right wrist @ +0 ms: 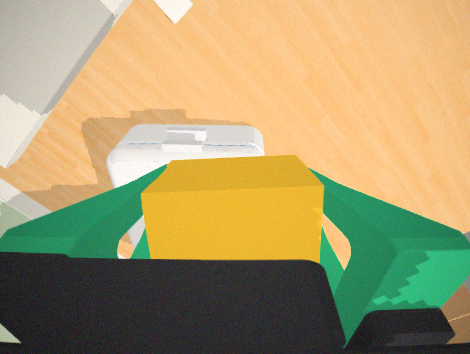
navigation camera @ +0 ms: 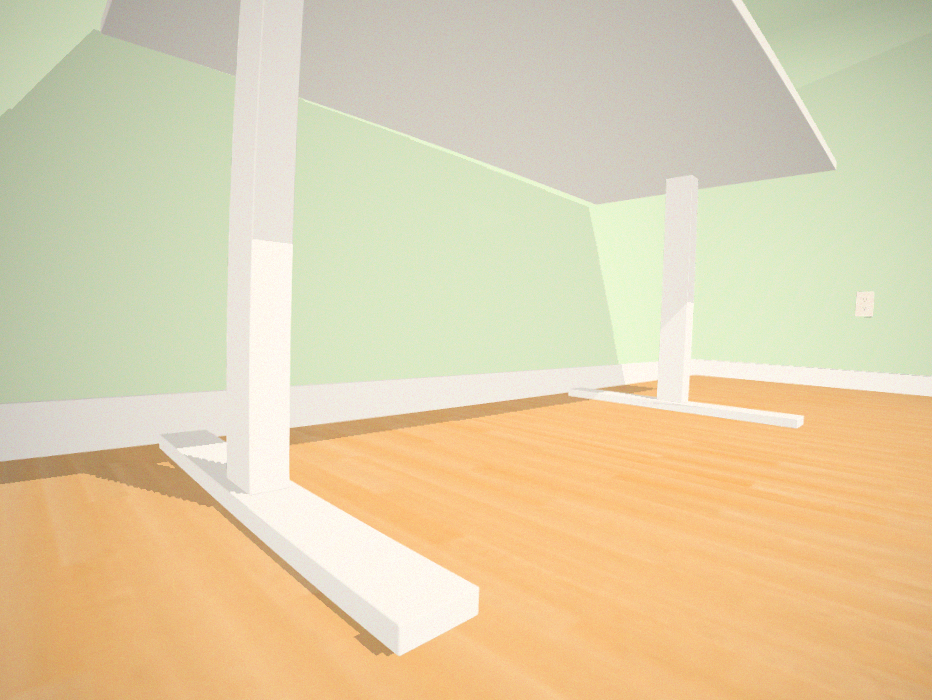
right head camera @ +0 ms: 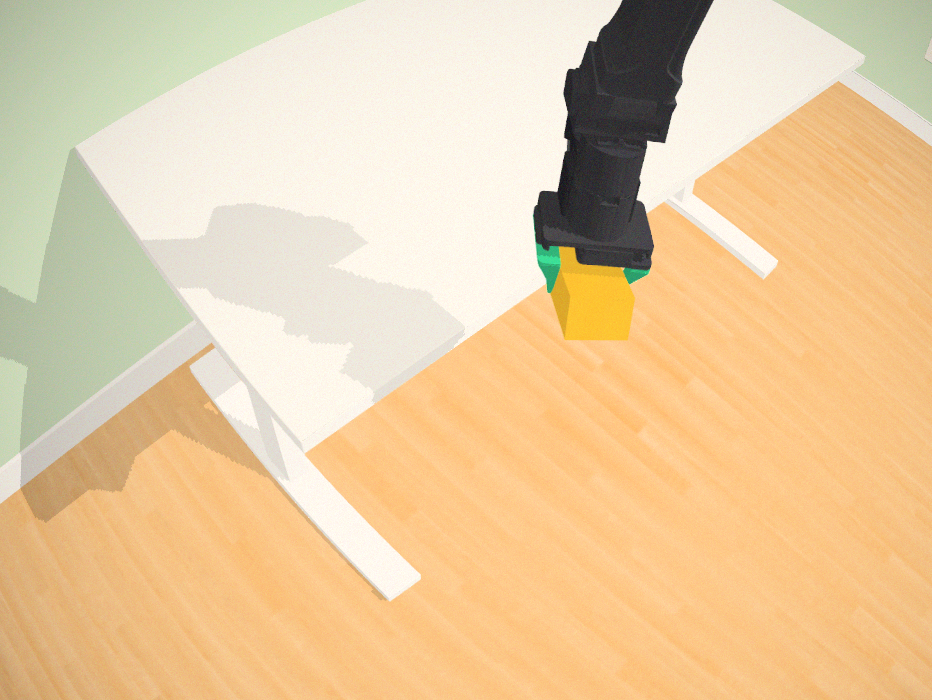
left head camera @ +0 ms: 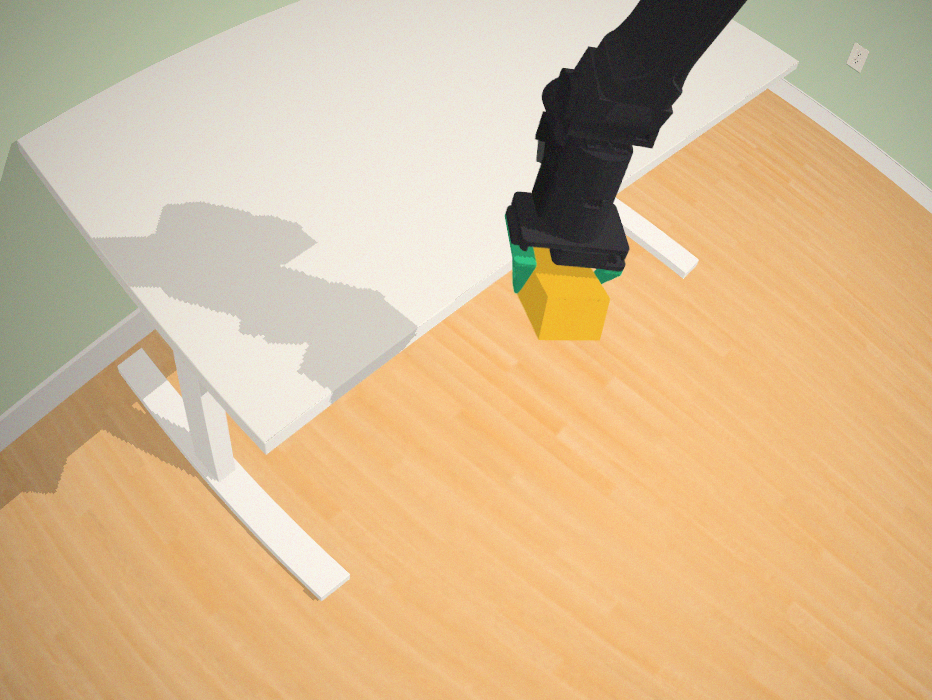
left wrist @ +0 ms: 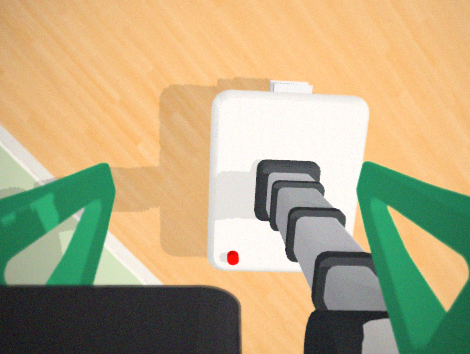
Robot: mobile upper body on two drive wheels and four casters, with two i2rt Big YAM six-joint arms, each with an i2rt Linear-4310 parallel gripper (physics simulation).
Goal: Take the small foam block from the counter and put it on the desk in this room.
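Places are measured from the left arm's base along level axes (x back, y down, z right), in millimetres.
Pixels of known places: left gripper, fingertip midpoint: (left wrist: 235, 176); right gripper, fingertip midpoint: (right wrist: 234, 175).
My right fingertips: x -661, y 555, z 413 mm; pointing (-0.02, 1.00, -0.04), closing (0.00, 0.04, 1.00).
Behind a point stands the place of what it marks.
The yellow foam block (left head camera: 572, 307) @[z 414, x -593, y 500 mm] (right head camera: 598, 305) @[z 416, x -594, y 498 mm] (right wrist: 234, 220) @[z 415, x -672, y 513 mm] is held in my right gripper (left head camera: 566, 272) @[z 413, x -661, y 555 mm] (right head camera: 593, 271) @[z 413, x -661, y 555 mm] (right wrist: 234, 175) @[z 413, x -661, y 555 mm], whose green fingers press on its two sides. In both head views the block appears in front of the near long edge of the white desk (left head camera: 361, 135) @[z 247, x -1078, y 690 mm] (right head camera: 421, 135) @[z 250, x -1079, y 690 mm], over the floor. The desk's underside and legs (navigation camera: 527, 97) show in the navigation view, and part of its top (right wrist: 45, 50) @[z 241, x -697, y 690 mm] shows at the upper left of the right wrist view. My left gripper (left wrist: 235, 176) @[z 4, x -284, y 165 mm] is open, with its fingers wide apart. The counter does not show.
The robot's white base (left wrist: 287, 130) @[z 213, x -203, y 1150 mm] (right wrist: 225, 136) @[z 351, x -323, y 1286 mm] and grey column (left wrist: 325, 235) @[z 210, x -50, y 658 mm] stand on the wooden floor (left head camera: 602, 527) @[z 755, x -810, y 1410 mm] (right head camera: 640, 565) @[z 672, x -727, y 1410 mm]. Desk feet (left head camera: 286, 534) (right head camera: 354, 534) (navigation camera: 361, 550) reach out along the floor. Green walls (left head camera: 889, 113) @[z 2297, x -2266, y 1147 mm] (navigation camera: 452, 286) @[z 232, x -1718, y 1073 mm] stand behind the desk. The arm's shadow lies across the desk top.
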